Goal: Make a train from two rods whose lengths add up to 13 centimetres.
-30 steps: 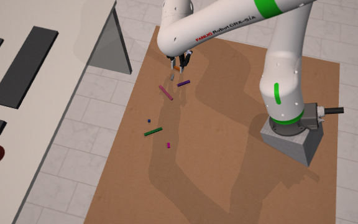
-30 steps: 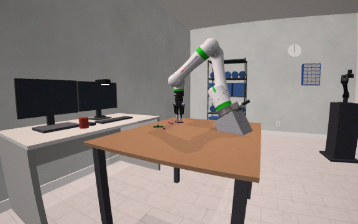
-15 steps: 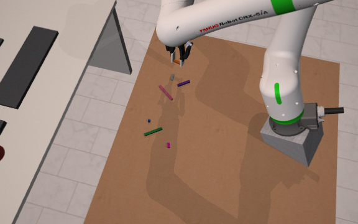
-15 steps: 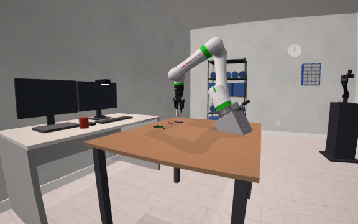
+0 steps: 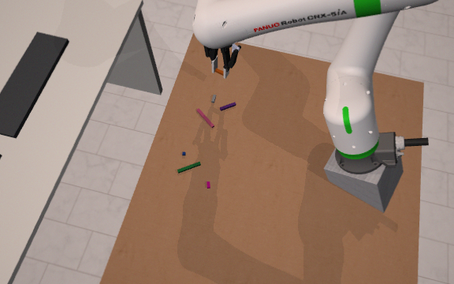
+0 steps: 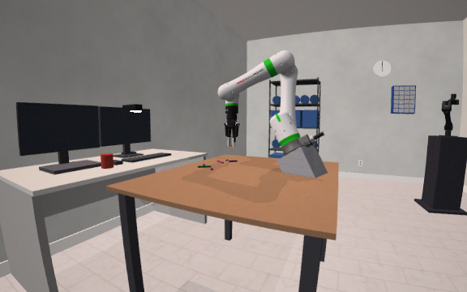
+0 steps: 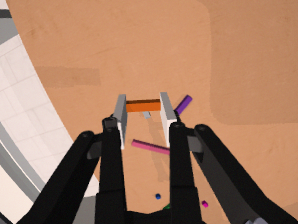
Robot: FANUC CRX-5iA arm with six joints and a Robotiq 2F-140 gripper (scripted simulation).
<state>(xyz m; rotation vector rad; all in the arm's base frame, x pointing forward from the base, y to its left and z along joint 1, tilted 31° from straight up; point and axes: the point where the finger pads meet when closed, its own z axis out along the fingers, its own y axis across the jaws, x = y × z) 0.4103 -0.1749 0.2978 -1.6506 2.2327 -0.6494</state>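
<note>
My hand is 20 mm past the magenta rod, 380 mm to the right of it and 130 mm above it. The rest, counted from my hand: grey rod: 20 mm ahead, 50 mm to the left, 130 mm below; purple rod: 40 mm behind, 70 mm to the left, 130 mm below; orange rod: 30 mm below.
</note>
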